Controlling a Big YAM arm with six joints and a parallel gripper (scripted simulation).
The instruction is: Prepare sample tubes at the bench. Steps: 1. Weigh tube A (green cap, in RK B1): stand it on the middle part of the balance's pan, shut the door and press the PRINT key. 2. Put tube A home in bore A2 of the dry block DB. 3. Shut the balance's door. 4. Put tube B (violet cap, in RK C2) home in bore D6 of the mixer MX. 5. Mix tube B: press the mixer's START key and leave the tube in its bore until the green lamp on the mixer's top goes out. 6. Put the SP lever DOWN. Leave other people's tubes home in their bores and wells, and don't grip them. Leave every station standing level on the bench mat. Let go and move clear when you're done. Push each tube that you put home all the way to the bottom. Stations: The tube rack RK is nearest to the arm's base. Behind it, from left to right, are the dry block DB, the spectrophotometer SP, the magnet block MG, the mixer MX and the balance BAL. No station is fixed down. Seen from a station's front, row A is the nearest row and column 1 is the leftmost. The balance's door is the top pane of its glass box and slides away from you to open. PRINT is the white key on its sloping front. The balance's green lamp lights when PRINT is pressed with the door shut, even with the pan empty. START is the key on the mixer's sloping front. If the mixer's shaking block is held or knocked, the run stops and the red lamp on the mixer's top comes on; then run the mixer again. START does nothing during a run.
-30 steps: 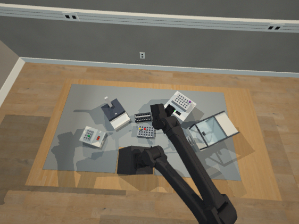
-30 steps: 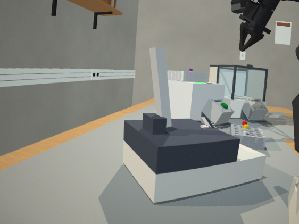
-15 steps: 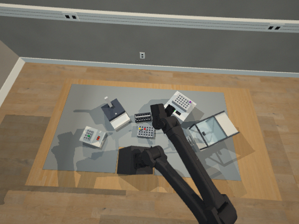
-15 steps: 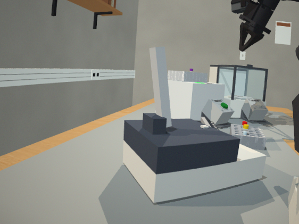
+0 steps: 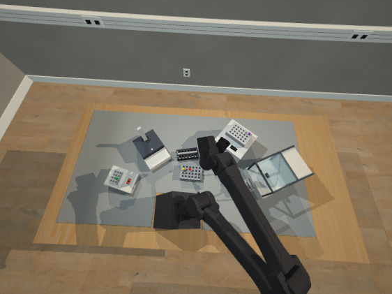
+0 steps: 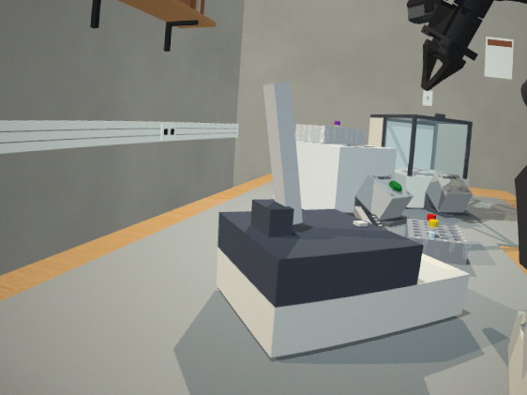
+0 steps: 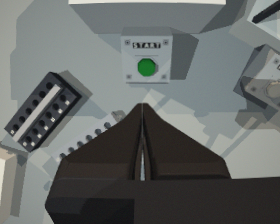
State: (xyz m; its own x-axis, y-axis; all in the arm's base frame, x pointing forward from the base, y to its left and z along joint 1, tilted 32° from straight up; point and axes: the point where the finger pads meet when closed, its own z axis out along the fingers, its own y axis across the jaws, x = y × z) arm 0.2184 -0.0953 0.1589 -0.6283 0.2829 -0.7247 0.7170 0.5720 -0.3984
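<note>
My hand is 210 mm short of the SP lever, 380 mm to the right of it and 110 mm above it. The rest, counted from my hand: rack RK (120 mm to the left, 240 mm below); then mixer block (160 mm ahead, 170 mm to the right, 100 mm below); then green start key (30 mm ahead, 40 mm to the right, 190 mm below).
</note>
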